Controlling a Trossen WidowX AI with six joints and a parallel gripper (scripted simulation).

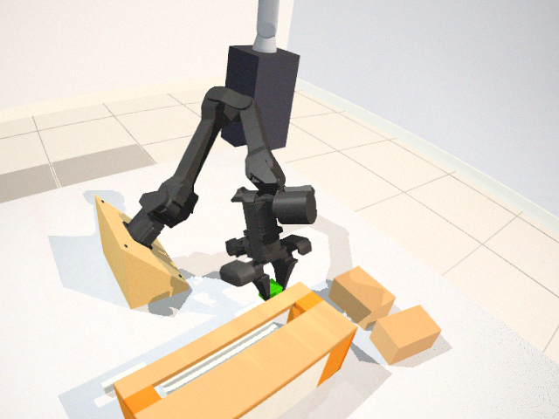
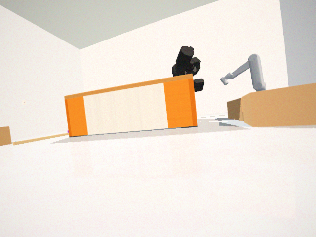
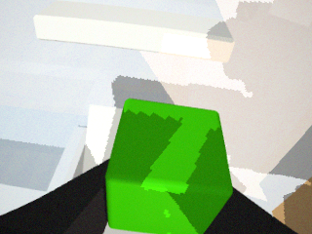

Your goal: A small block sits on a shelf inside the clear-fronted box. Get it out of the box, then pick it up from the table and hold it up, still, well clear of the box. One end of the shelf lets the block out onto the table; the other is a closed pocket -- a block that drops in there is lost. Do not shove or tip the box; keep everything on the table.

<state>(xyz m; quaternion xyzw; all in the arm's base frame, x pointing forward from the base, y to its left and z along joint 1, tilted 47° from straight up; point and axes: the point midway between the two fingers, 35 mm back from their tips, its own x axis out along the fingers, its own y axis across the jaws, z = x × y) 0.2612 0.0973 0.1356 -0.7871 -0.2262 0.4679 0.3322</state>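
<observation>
Now: the green block 10 mm behind my gripper tip and 10 mm above it.
</observation>
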